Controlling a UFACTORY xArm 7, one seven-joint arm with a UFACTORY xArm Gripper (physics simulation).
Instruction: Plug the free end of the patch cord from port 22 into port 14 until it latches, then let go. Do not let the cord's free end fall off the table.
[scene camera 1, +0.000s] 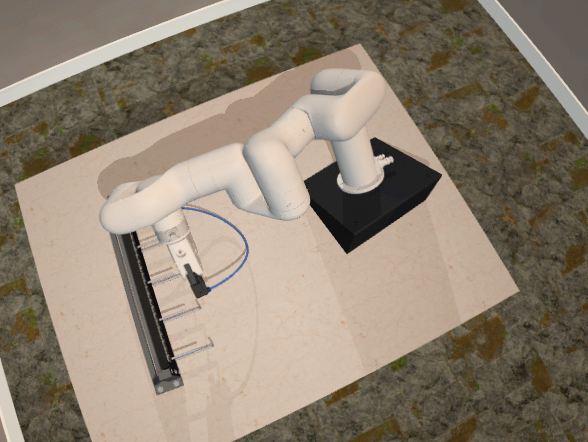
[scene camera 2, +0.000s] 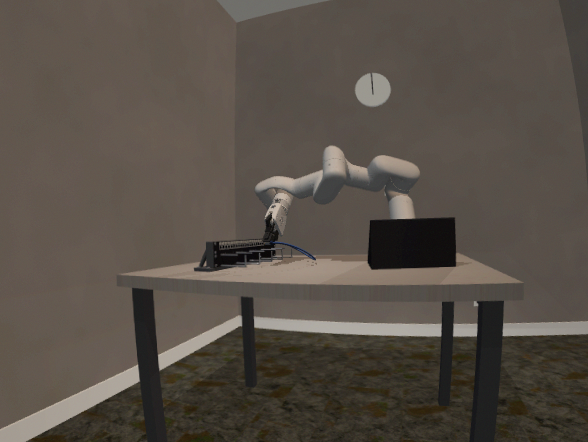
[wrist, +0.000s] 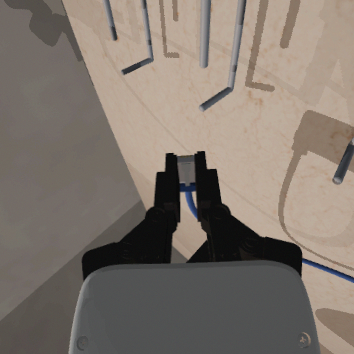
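Seen in the pictures: gripper, fingertip midpoint: (scene camera 1: 202, 293) (scene camera 2: 266, 243) (wrist: 185, 164); arm's base, origin of the base link: (scene camera 1: 360, 178) (scene camera 2: 405, 243).
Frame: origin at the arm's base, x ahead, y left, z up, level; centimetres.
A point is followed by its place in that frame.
My gripper (scene camera 1: 201, 295) @(x 48.7, y 13.1, z 1.3 cm) (scene camera 2: 270, 241) @(x 48.7, y 13.1, z 1.3 cm) (wrist: 185, 164) @(x 48.7, y 13.1, z 1.3 cm) is shut on the patch cord's clear plug (wrist: 186, 171) @(x 49.0, y 12.6, z 1.9 cm), which sits between the fingertips with its blue boot toward the palm. The blue cord (scene camera 1: 246, 243) @(x 34.1, y 3.6, z -4.4 cm) (scene camera 2: 300, 249) @(x 37.0, y 9.6, z -1.1 cm) (wrist: 327, 270) @(x 35.6, y -2.4, z -5.7 cm) arcs from the plug back toward the far part of the panel, where the arm hides its other end in scene camera 1. The black patch panel (scene camera 1: 145, 300) @(x 61.9, y 9.8, z 2.4 cm) (scene camera 2: 230, 255) @(x 57.2, y 24.7, z -2.3 cm) stands on the table (scene camera 1: 310, 320) @(x 26.5, y 28.0, z -7.4 cm) (scene camera 2: 320, 291) @(x 18.7, y 46.0, z -9.2 cm). The gripper is on the panel's bar side, apart from it and above the table. Port numbers cannot be read.
Thin metal bars (scene camera 1: 180, 314) @(x 56.4, y 14.5, z -5.7 cm) (scene camera 2: 257, 260) @(x 57.1, y 4.7, z -5.8 cm) (wrist: 235, 55) @(x 53.9, y 14.4, z -5.8 cm) stick out from the panel, several in a row, near and below the gripper. The arm's black base block (scene camera 1: 385, 210) @(x 1.0, y 13.0, z 8.2 cm) (scene camera 2: 412, 243) @(x -2.6, y 13.1, z 0.5 cm) stands on the table at the right in the scene views.
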